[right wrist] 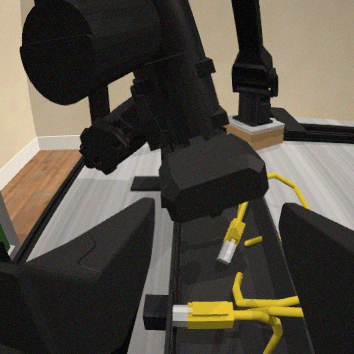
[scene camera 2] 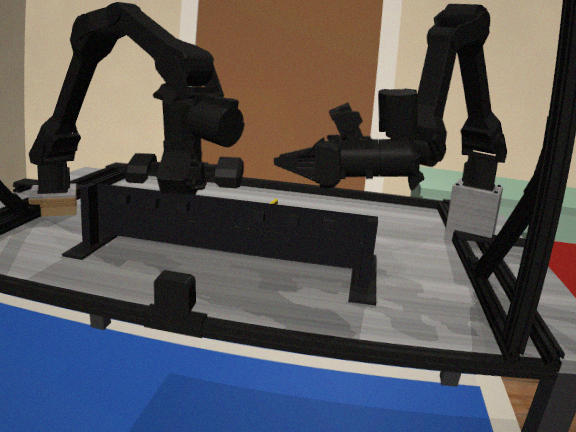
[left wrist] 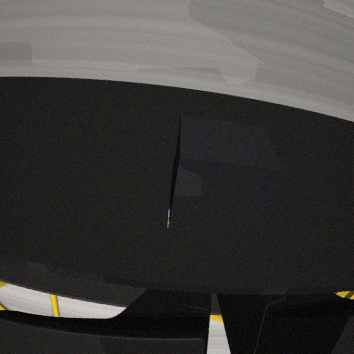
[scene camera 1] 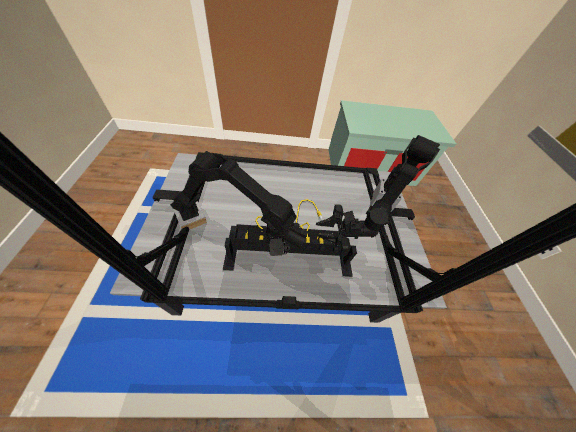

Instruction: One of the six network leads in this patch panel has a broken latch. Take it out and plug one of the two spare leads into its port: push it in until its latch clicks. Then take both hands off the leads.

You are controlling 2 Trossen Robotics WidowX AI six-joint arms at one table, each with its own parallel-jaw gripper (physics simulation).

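Places are measured from the left arm's base along level axes (x ahead, y left, z up), in metres.
Where they show: left gripper, between the fingertips: (right wrist: pixel 215 213); right gripper, between the fingertips: (right wrist: pixel 219 212) (scene camera 2: pixel 276 159) (scene camera 1: pixel 316 229); left arm's base, origin of its link: (right wrist: pixel 252 119) (scene camera 2: pixel 53 189) (scene camera 1: pixel 189 212); right arm's base, origin of its link: (scene camera 2: pixel 478 185).
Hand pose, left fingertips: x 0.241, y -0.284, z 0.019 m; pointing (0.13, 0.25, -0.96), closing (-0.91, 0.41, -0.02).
Things, the pixels of their top centre, and the offset from my left fingertips. "spot": a spot on its surface instead.
- black patch panel, centre of its top: (scene camera 2: pixel 226 194) (scene camera 1: pixel 292 237) 0.051 m right, 0.052 m ahead, 0.046 m up
- lead, centre of its top: (right wrist: pixel 234 230) 0.008 m left, 0.021 m ahead, 0.011 m down
- yellow cable loop, a spot on its surface: (scene camera 1: pixel 305 200) spot: 0.140 m left, 0.266 m ahead, 0.060 m down
The black patch panel (scene camera 1: pixel 243 245) (scene camera 2: pixel 265 231) (left wrist: pixel 105 158) stands across the middle of the table. Yellow leads (scene camera 1: pixel 307 239) sit along it. In the right wrist view one lead (right wrist: pixel 211 310) is plugged into a port. Another lead (right wrist: pixel 232 236) lies tilted with its clear plug free, just below the left gripper. My left gripper (scene camera 1: pixel 278 250) (left wrist: pixel 214 298) is shut with nothing between the fingers, low behind the panel. Its fingers are hidden by the panel in scene camera 2. My right gripper (scene camera 1: pixel 321 223) (scene camera 2: pixel 278 160) (right wrist: pixel 219 212) is open and empty above the panel's right end.
A yellow cable loop (scene camera 1: pixel 305 201) arches behind the panel. A black frame (scene camera 1: pixel 286 302) (scene camera 2: pixel 329 343) rims the table, with a block (scene camera 2: pixel 175 291) on its front rail. A green cabinet (scene camera 1: pixel 385 129) stands at the back right. The left arm's wooden base (scene camera 1: pixel 194 223) (right wrist: pixel 254 135) is at the table's left.
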